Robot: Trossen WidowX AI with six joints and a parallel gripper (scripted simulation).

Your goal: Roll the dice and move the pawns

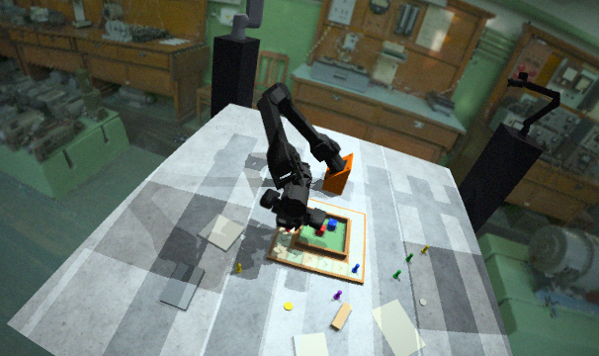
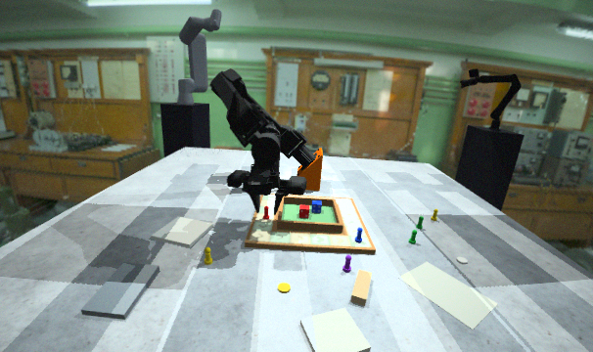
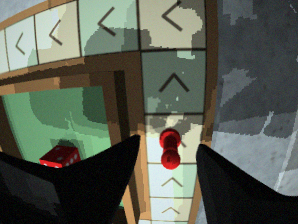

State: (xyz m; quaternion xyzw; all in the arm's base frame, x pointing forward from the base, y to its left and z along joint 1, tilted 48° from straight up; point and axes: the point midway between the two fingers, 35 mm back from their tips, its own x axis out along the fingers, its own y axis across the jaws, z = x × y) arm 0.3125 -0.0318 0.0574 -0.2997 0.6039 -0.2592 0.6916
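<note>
Right now the red pawn is right at my gripper tip. The rest, counted from my gripper tip: blue pawn 230 mm to the left, 50 mm ahead; purple pawn 210 mm to the left, 140 mm ahead, 10 mm below; yellow disc 220 mm ahead, 100 mm to the left, 20 mm below.
</note>
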